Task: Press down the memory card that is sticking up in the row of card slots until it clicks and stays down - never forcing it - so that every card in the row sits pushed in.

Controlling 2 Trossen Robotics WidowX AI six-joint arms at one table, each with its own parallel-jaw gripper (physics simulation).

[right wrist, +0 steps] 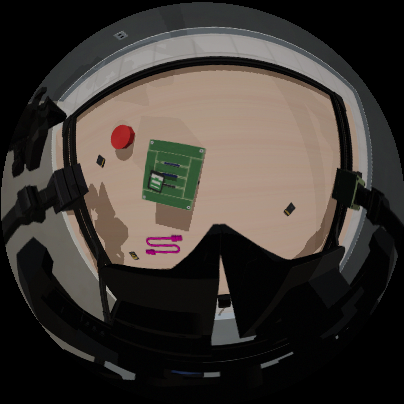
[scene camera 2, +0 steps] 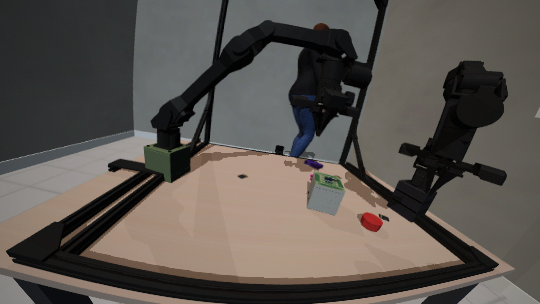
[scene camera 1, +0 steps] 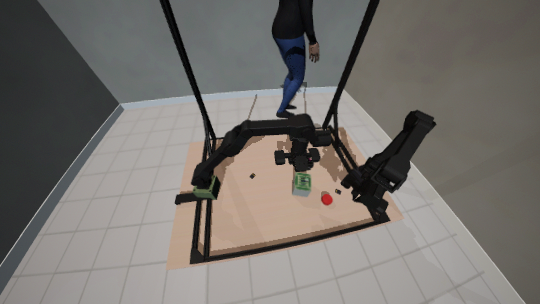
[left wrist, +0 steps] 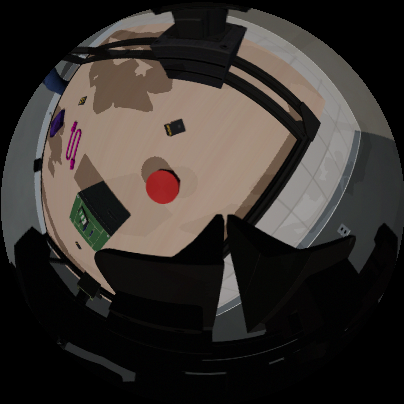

my left gripper: shut, holds nothing
my right gripper: shut, holds nothing
a red round button: on the table
